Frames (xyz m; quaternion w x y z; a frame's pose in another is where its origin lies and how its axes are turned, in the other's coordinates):
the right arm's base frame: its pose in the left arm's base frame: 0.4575 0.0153 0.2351 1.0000 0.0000 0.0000 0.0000
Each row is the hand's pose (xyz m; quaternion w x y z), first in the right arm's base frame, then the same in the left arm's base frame.
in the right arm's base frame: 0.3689 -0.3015 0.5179 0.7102 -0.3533 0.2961 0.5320
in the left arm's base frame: 0.8264 -0.2862 0.7530 0.7102 -0.3533 0.2961 0.5320
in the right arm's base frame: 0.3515 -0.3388 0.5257 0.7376 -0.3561 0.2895 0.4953
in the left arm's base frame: 0.8090 -0.3235 0.7608 0.7376 -0.3561 0.2895 0.4953
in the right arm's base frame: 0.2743 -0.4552 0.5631 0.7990 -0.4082 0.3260 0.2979
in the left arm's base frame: 0.7318 -0.4399 0.7982 0.7990 -0.4082 0.3260 0.2979
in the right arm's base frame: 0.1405 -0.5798 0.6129 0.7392 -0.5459 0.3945 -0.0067
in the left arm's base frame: 0.5980 -0.5645 0.8480 0.7392 -0.5459 0.3945 -0.0067
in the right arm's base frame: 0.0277 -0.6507 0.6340 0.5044 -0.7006 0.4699 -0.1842
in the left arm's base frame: 0.4852 -0.6354 0.8691 0.5044 -0.7006 0.4699 -0.1842
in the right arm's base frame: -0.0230 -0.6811 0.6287 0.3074 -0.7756 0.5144 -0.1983
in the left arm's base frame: 0.4345 -0.6658 0.8638 0.3074 -0.7756 0.5144 -0.1983
